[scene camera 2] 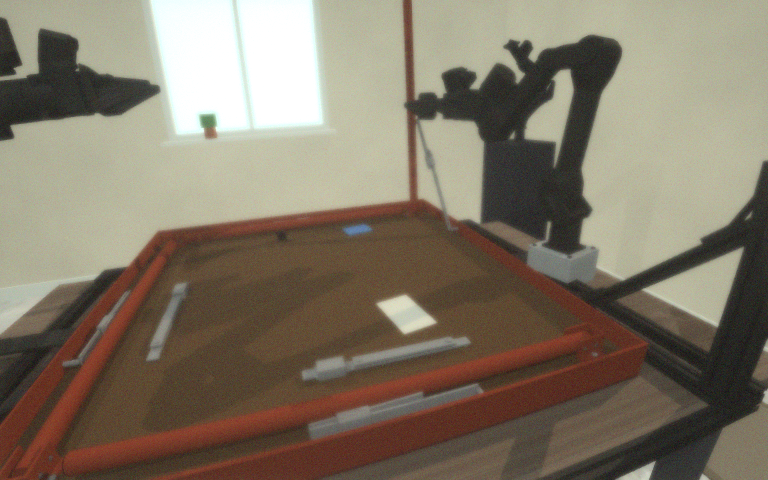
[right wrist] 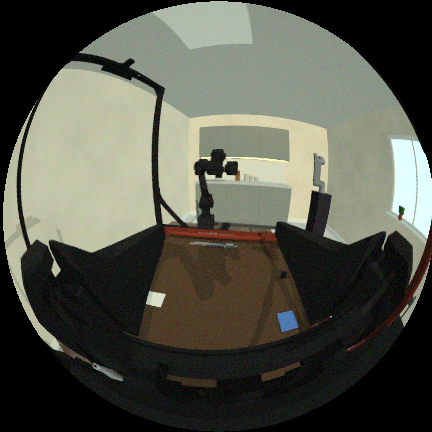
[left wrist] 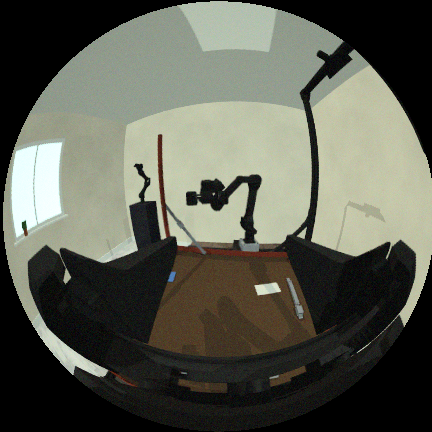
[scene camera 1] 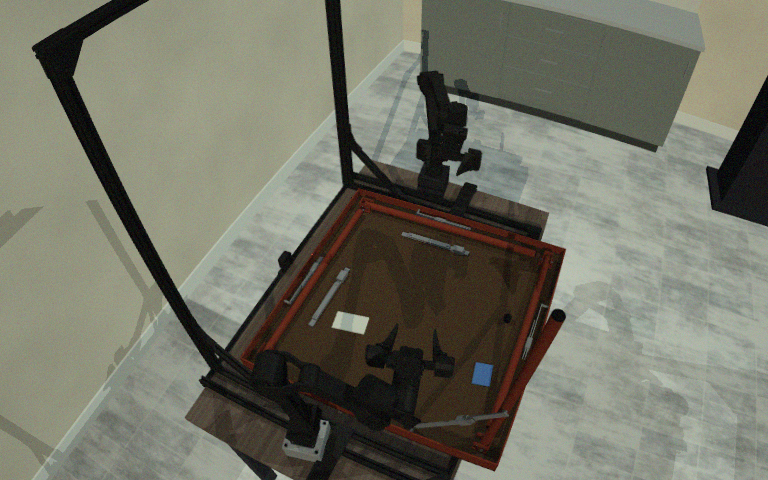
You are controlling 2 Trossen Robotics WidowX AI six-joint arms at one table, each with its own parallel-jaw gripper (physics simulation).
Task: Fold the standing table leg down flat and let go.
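Where they show: left gripper, fingertip midpoint: (scene camera 2: pixel 155 86) (right wrist: pixel 213 166) (left wrist: pixel 232 242) (scene camera 1: pixel 442 171); right gripper, fingertip midpoint: (scene camera 2: pixel 415 104) (right wrist: pixel 220 229) (left wrist: pixel 207 199) (scene camera 1: pixel 416 327); left arm's base at its link origin: (right wrist: pixel 205 215) (scene camera 1: pixel 434 171); right arm's base at its link origin: (scene camera 2: pixel 563 246) (left wrist: pixel 248 240) (scene camera 1: pixel 305 434).
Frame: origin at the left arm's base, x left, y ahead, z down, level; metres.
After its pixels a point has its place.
The standing red leg (scene camera 1: pixel 531 365) {z -0.454, x 0.393, y 0.951 m} (scene camera 2: pixel 412 164) {z -0.118, x 0.375, y 0.932 m} (left wrist: pixel 161 175) {z -0.386, x 0.384, y 0.932 m} rises upright from a corner of the red-framed upturned table (scene camera 1: pixel 441 447) {z 0.028, x 0.277, y 0.977 m} (scene camera 2: pixel 566 378) {z 0.040, x -0.320, y 0.774 m}. It also shows at the right edge of the right wrist view (right wrist: pixel 422 280). A grey folding brace (scene camera 1: pixel 464 420) {z -0.152, x 0.310, y 0.959 m} (scene camera 2: pixel 430 159) {z -0.139, x 0.301, y 0.949 m} (left wrist: pixel 182 227) {z -0.116, x 0.299, y 0.952 m} runs from the leg to the frame. My right gripper (scene camera 1: pixel 415 328) {z -0.279, x 0.154, y 0.826 m} (scene camera 2: pixel 408 105) {z -0.279, x 0.154, y 0.826 m} is open and empty above the table; its tips overlap the leg in scene camera 2. My left gripper (scene camera 1: pixel 444 165) {z -0.325, x 0.096, y 0.362 m} (scene camera 2: pixel 156 89) {z -0.325, x 0.096, y 0.362 m} is open and empty at the far side, away from the leg.
The other red legs (scene camera 1: pixel 453 229) {z 0.018, x 0.130, y 0.247 m} (scene camera 1: pixel 314 280) {z 0.028, x -0.237, y 0.576 m} (scene camera 2: pixel 339 399) {z 0.026, x -0.241, y 0.514 m} lie flat along the frame. A blue square (scene camera 1: pixel 482 374) {z 0.032, x 0.332, y 0.739 m} (scene camera 2: pixel 357 229) {z 0.032, x 0.329, y 0.737 m} (right wrist: pixel 287 321) {z 0.032, x 0.331, y 0.743 m}, a white card (scene camera 1: pixel 350 322) {z 0.048, x -0.081, y 0.675 m} (scene camera 2: pixel 406 313) {z 0.048, x -0.084, y 0.676 m}, a small black knob (scene camera 1: pixel 507 318) {z 0.015, x 0.365, y 0.548 m} and grey bars (scene camera 1: pixel 434 243) {z 0.033, x 0.082, y 0.313 m} (scene camera 1: pixel 329 297) {z 0.040, x -0.172, y 0.614 m} are on the underside. Black posts (scene camera 1: pixel 339 101) {z -0.314, x -0.312, y 0.099 m} flank the table.
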